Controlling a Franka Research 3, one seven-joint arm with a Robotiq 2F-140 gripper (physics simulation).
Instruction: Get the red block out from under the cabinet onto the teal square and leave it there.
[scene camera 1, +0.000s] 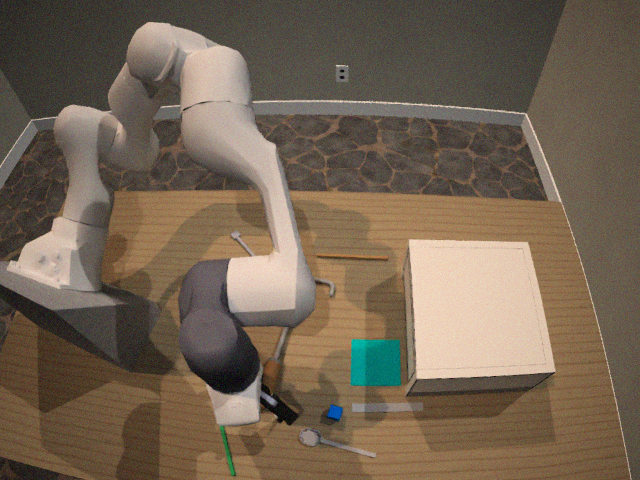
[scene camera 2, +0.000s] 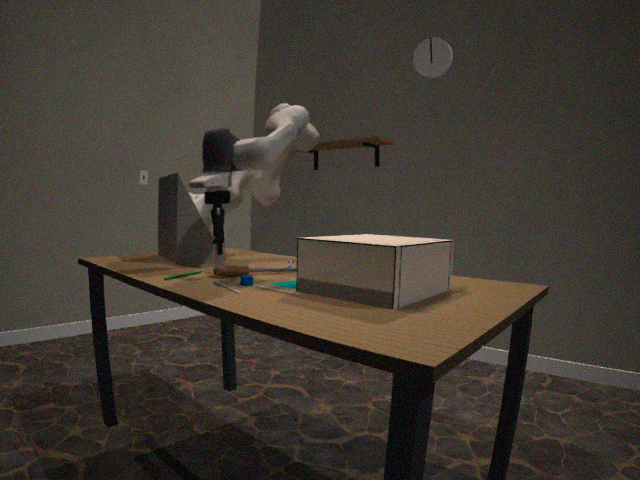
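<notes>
The red block does not show in either view. The white cabinet (scene camera 1: 478, 304) (scene camera 2: 346, 263) stands on the right part of the table. The teal square (scene camera 1: 375, 362) (scene camera 2: 284, 284) lies just left of it in scene camera 1. A hooked rod with an orange-brown handle (scene camera 1: 271, 369) (scene camera 2: 231, 270) lies left of the square, partly hidden by the arm. My gripper (scene camera 1: 281, 411) (scene camera 2: 219, 256) points down, open and empty, close to the handle and low over the table. The far finger is hidden, and I cannot tell the exact gap to the handle.
A blue block (scene camera 1: 334, 412) (scene camera 2: 246, 280) stands right of my gripper. A spoon (scene camera 1: 310, 437) and a pale strip (scene camera 1: 387, 407) lie near it. A green stick (scene camera 1: 227, 451) (scene camera 2: 183, 275), an orange stick (scene camera 1: 352, 256) and a partly hidden fork (scene camera 1: 242, 242) also lie on the table.
</notes>
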